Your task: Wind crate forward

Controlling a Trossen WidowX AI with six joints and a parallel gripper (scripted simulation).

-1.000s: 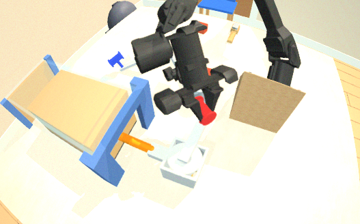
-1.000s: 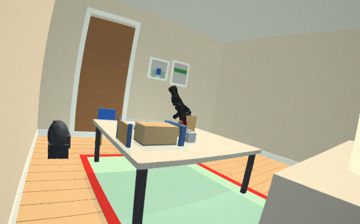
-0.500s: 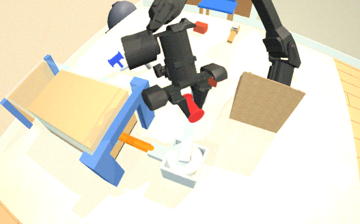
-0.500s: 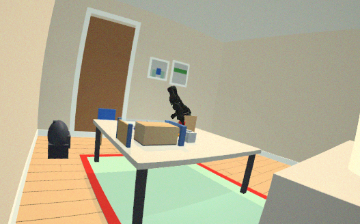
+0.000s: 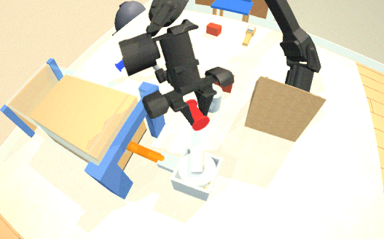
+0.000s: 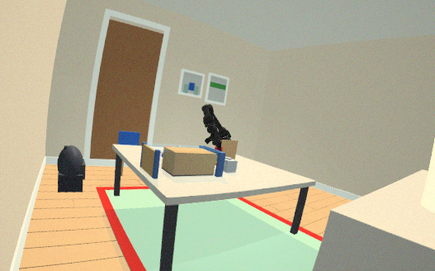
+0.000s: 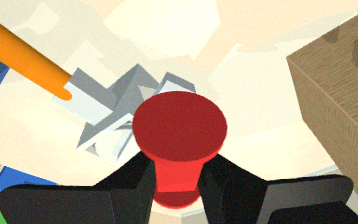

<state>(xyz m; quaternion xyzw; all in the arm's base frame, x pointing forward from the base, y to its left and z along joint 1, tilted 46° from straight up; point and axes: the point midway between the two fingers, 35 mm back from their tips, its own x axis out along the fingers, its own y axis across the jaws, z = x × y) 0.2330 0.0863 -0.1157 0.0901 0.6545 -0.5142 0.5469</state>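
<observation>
My gripper tip is 30 mm above the winch handle and 20 mm to the right of it. Also, from my gripper tip: grey winch: 100 mm below, 80 mm to the left, 40 mm behind; blue steel frame: 140 mm ahead, 70 mm to the left, 30 mm below; red spool-shaped grip: 10 mm to the right, 10 mm ahead.
</observation>
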